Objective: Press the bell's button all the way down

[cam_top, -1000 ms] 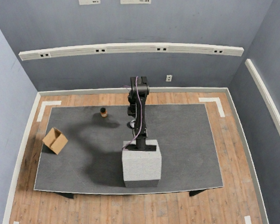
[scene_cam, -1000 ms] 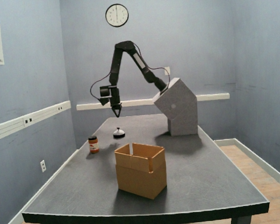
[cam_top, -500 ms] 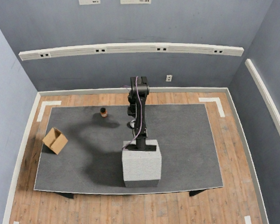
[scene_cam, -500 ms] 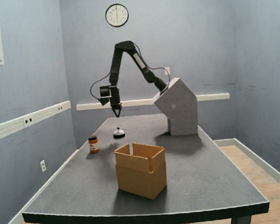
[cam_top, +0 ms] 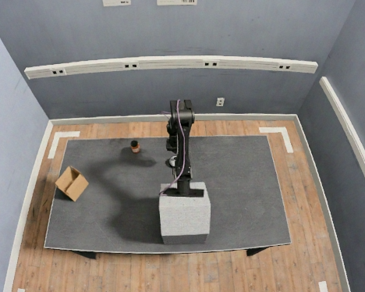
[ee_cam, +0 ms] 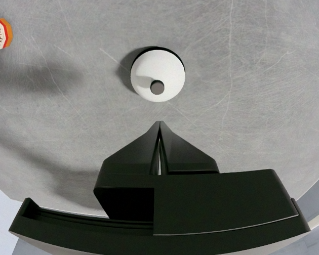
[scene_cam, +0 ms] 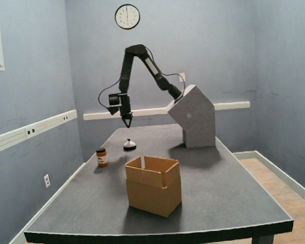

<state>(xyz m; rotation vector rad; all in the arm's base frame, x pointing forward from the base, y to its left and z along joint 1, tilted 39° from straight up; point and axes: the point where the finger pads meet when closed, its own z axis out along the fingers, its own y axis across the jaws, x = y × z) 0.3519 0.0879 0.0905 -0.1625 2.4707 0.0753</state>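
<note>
The dark button is 10 mm ahead of my hand and 90 mm below it. From my hand the other things lie so: paprika jar (60 mm ahead, 290 mm to the left, 100 mm below); bell (10 mm ahead, 100 mm below).
</note>
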